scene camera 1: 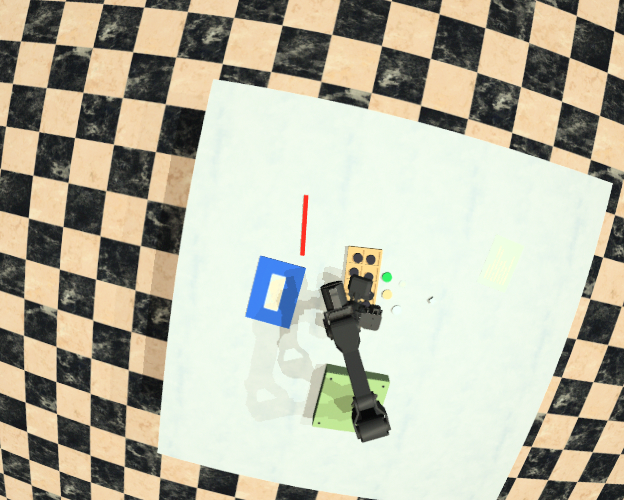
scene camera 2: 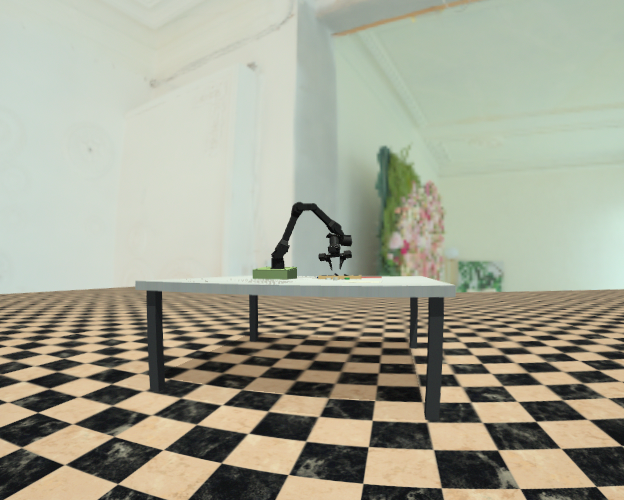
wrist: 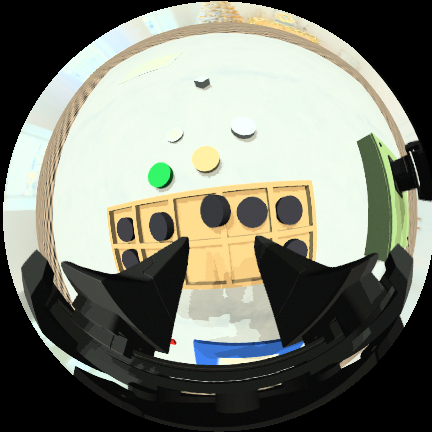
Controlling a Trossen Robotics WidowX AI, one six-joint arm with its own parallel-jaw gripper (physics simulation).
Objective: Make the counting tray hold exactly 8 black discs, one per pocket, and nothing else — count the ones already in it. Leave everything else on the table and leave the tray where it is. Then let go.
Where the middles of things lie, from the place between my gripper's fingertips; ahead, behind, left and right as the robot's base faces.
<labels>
Now: the tan counting tray (scene camera 1: 363,267) 20 mm ahead of my hand, 10 mm to the left of it and 40 mm below it.
</labels>
